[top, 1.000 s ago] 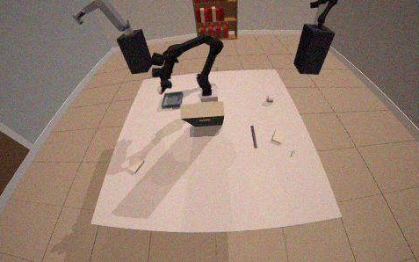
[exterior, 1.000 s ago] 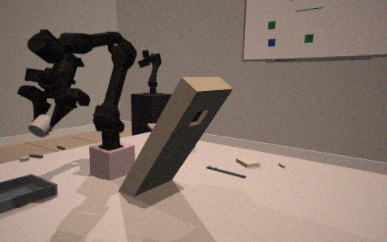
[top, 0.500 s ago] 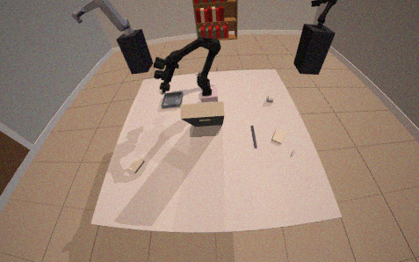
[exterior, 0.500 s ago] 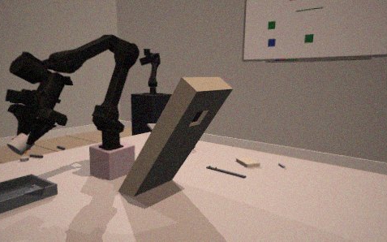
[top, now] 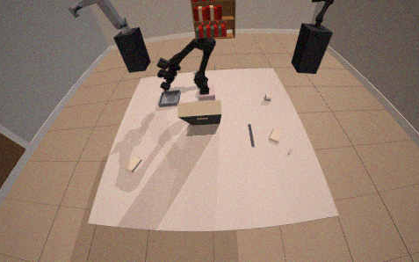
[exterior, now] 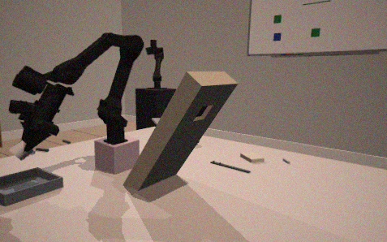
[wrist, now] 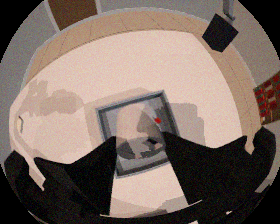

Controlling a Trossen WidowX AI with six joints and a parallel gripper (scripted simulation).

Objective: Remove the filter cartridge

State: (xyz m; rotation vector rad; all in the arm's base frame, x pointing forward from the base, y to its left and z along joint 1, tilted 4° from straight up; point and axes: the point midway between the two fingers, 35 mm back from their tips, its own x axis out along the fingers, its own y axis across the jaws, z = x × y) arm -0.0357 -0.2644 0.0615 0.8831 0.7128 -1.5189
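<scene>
My gripper tip is right at the round filter cartridge. Also, from my gripper tip: grey tray: 1 cm behind, 11 cm below.
</scene>
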